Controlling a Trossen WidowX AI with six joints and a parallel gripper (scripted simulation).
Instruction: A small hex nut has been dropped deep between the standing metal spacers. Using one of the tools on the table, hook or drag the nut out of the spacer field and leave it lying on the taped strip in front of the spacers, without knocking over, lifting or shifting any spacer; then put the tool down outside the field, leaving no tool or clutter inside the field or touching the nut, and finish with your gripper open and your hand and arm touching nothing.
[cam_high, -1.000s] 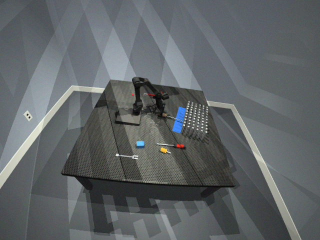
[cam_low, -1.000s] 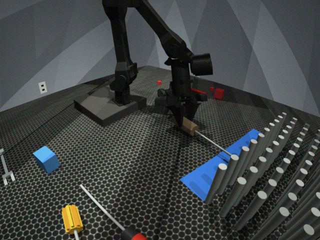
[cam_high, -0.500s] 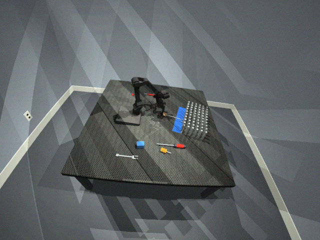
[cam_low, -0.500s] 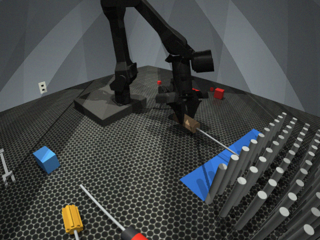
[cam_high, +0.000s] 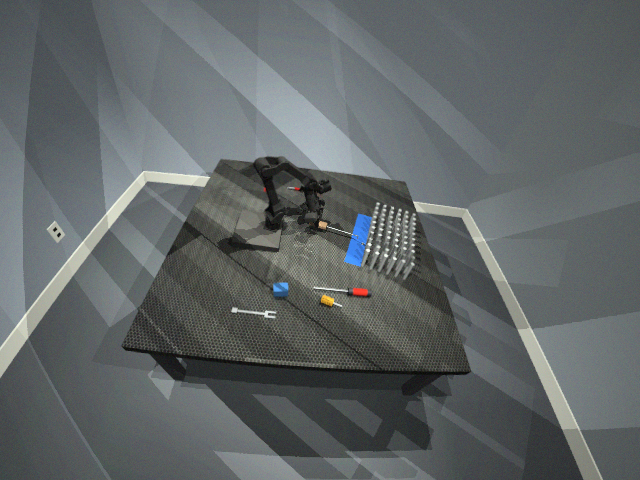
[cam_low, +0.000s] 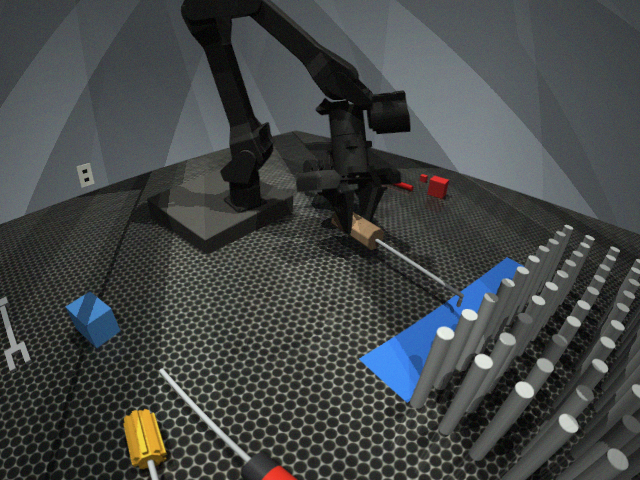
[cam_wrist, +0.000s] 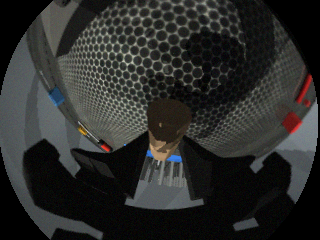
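Now: gripper tip 21 cm past the red-handled tool, 31 cm to the right of it and 3 cm above it. From my gripper tip the other things lie so: blue taped strip (22 cm ahead, 3 cm to the left, 4 cm below); hex nut (24 cm ahead, 2 cm to the right, 4 cm below); blue cube (7 cm behind, 41 cm to the right, 2 cm below).
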